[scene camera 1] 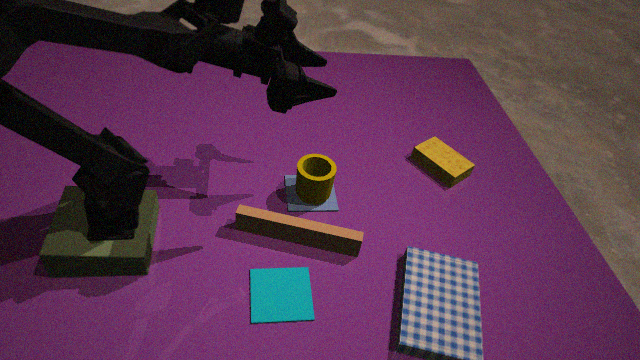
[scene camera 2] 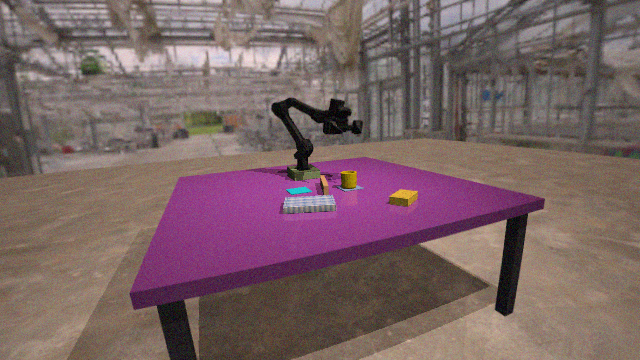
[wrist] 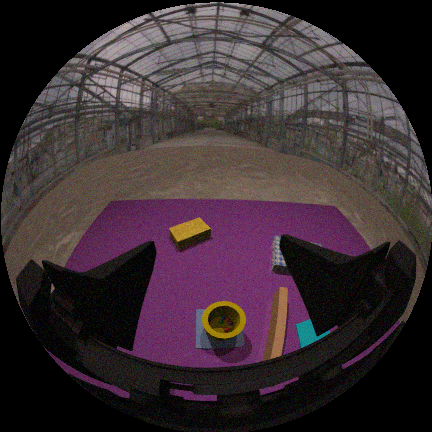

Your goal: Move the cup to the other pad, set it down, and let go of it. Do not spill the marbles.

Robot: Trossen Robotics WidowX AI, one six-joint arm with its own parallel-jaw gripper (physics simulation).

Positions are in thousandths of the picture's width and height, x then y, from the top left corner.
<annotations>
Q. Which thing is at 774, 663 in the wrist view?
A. My gripper.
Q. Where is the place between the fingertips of my gripper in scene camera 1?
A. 516, 215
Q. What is my gripper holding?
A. Nothing.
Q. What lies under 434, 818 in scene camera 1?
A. A teal pad.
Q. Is my gripper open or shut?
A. Open.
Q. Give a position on a wooden bar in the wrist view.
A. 638, 779
</annotations>
